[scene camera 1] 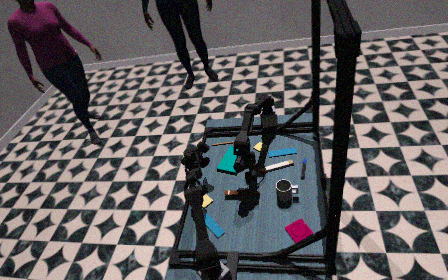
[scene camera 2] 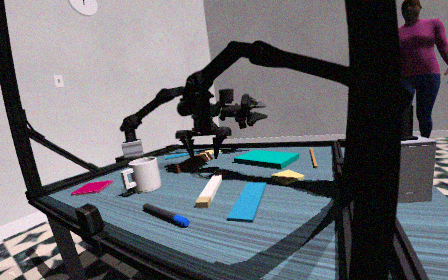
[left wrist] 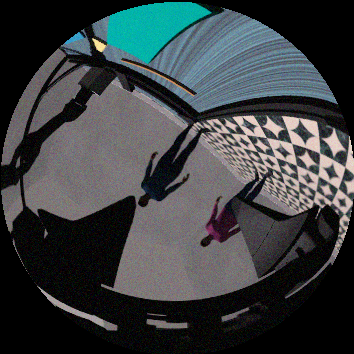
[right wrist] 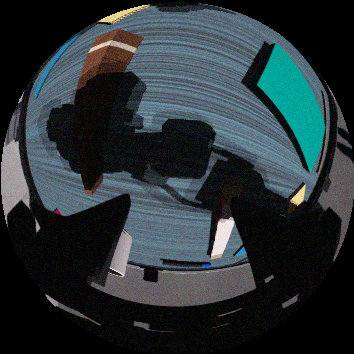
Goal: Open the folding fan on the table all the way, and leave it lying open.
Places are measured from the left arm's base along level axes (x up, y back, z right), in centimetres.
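Pixels of known places: left gripper, fingertip midpoint: [scene camera 1: 195, 146] [scene camera 2: 266, 111] [left wrist: 185, 201]; right gripper, fingertip midpoint: [scene camera 2: 203, 159] [right wrist: 181, 201]; left arm's base at its link origin: [scene camera 1: 213, 270] [scene camera 2: 131, 141]; right arm's base at its link origin: [scene camera 1: 267, 111] [left wrist: 87, 89].
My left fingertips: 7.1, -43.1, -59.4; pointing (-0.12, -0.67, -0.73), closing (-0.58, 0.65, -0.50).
Note:
For each thing: its top centre in the pictures, then the offset to it from my left fingertips, as dx, dy, dz. "spot": a spot on its surface instead.
- folding fan at its top centre: [right wrist: 86, 106] [scene camera 2: 194, 157] [scene camera 1: 241, 190] -13.7, +0.9, +35.3
- white bar with wooden ends, top centre: [right wrist: 222, 237] [scene camera 2: 213, 182] [scene camera 1: 274, 166] -15.6, -24.6, +37.2
- mug at a spot on its surface: [scene camera 2: 146, 175] spot: -12.0, -16.0, +53.6
- teal book at its top centre: [right wrist: 307, 111] [scene camera 2: 265, 155] [scene camera 1: 232, 158] -15.2, -14.5, +12.9
- marker at its top centre: [scene camera 2: 163, 210] [right wrist: 187, 266] -15.4, -33.0, +51.4
- blue strip at its top centre: [scene camera 2: 249, 197] [scene camera 1: 282, 152] -16.4, -36.9, +33.3
- yellow pad at its top centre: [right wrist: 296, 200] [scene camera 2: 286, 175] [scene camera 1: 260, 146] -16.1, -32.8, +19.2
- pink square at a spot on its surface: [scene camera 1: 299, 231] spot: -16.2, +1.0, +72.8
The folding fan [scene camera 1: 231, 193] [scene camera 2: 200, 160] [right wrist: 107, 55] looks like a closed, narrow brown bar with a white stripe near one end. It lies on the table; much of it is in dark shadow in scene camera 1 and the right wrist view. My right gripper [scene camera 1: 245, 171] [scene camera 2: 204, 152] [right wrist: 181, 201] is open and empty, pointing down above the table near the fan, apart from it. My left gripper [scene camera 1: 204, 154] [scene camera 2: 260, 111] [left wrist: 185, 201] is open and empty, held high and level away from the fan. The fan does not show in the left wrist view.
A white bar with wooden ends [scene camera 1: 277, 166] [scene camera 2: 210, 190], a mug [scene camera 1: 284, 195] [scene camera 2: 146, 175], a teal book [scene camera 1: 227, 161] [scene camera 2: 267, 158], a marker [scene camera 2: 165, 215], a blue strip [scene camera 2: 247, 201], a yellow pad [scene camera 2: 287, 175] and a pink square [scene camera 1: 299, 231] surround the fan. Black frame posts edge the table.

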